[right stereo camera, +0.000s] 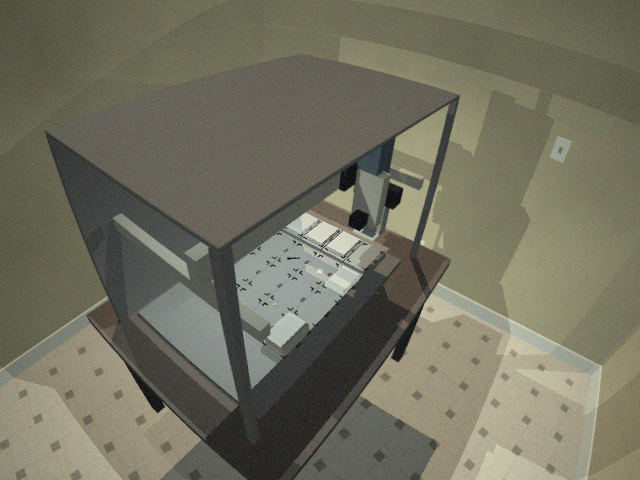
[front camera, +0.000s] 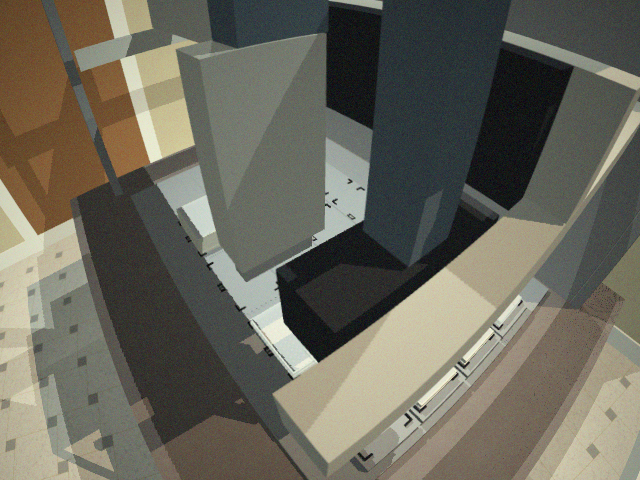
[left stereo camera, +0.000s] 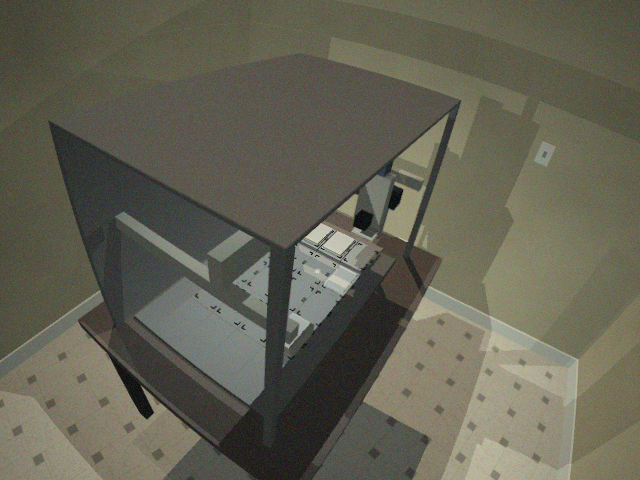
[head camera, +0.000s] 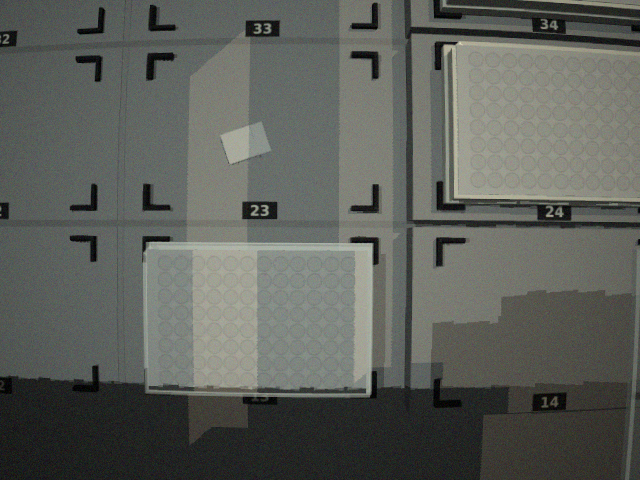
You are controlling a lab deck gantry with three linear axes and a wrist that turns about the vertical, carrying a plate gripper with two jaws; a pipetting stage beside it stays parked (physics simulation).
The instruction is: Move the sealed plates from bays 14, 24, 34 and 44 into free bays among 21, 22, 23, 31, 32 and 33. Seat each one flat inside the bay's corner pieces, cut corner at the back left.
I see my gripper (front camera: 370,366), a paper scrap (head camera: 250,141), a bay 14 (head camera: 512,312) and a bay 24 (head camera: 424,102).
The bay 14 also shows in the right stereo camera view (right stereo camera: 363,257) and in the left stereo camera view (left stereo camera: 359,257). The front camera view does not show the paper scrap, which is hidden by my gripper.
